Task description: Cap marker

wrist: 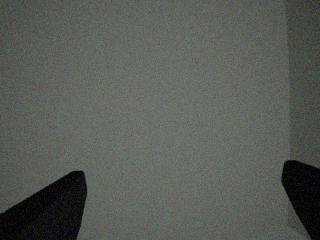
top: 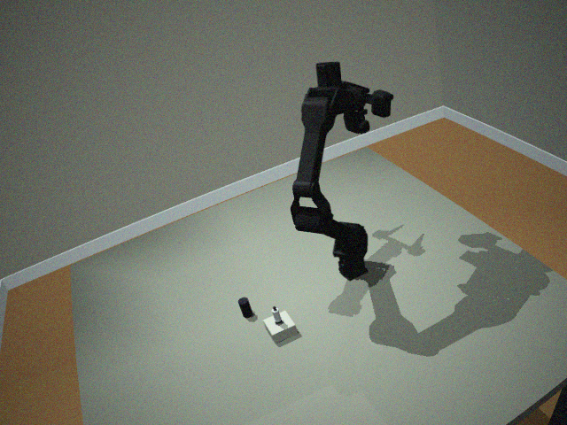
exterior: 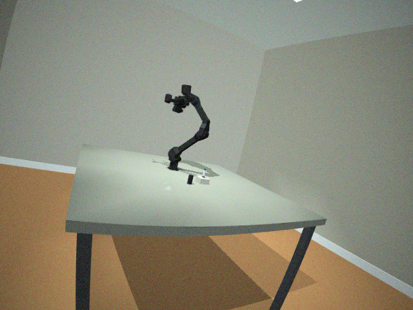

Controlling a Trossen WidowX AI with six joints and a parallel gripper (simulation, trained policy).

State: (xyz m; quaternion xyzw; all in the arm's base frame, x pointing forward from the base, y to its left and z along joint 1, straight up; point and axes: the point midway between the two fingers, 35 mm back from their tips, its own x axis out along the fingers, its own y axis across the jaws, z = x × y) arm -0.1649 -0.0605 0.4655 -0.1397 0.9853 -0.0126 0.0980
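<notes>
The black cap lies 520 mm ahead of my gripper tip, 430 mm below it and 60 mm to the left of it. From my gripper tip the other things lie so: holder block: 470 mm ahead, 440 mm below, 170 mm to the left.
</notes>
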